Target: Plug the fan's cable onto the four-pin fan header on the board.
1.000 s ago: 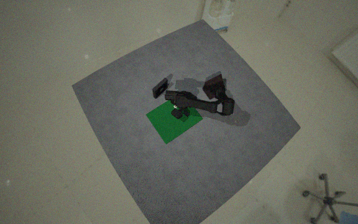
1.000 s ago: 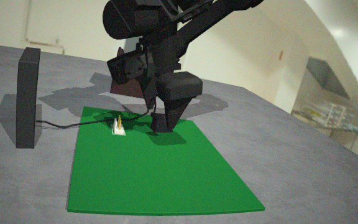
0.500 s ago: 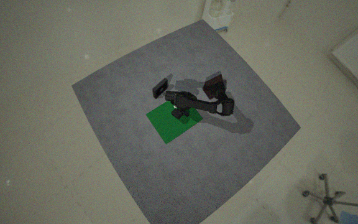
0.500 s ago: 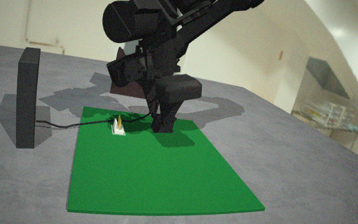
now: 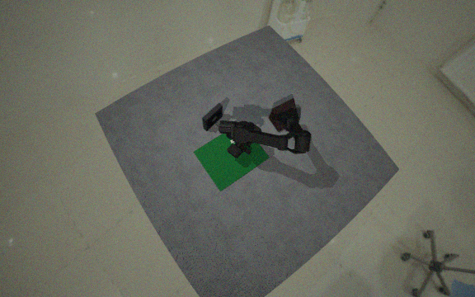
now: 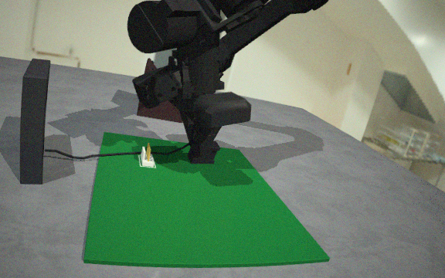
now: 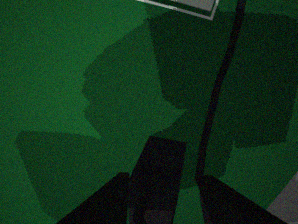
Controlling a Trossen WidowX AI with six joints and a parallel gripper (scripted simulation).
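Right now the green board is 80 mm ahead of my gripper tip, 10 mm to the right of it and 40 mm below it. The rest, counted from my gripper tip: dark fan cable plug: 10 mm to the left; white four-pin header: 30 mm ahead, 70 mm to the right, 20 mm below; black fan: 80 mm ahead, 200 mm to the right, 30 mm above.
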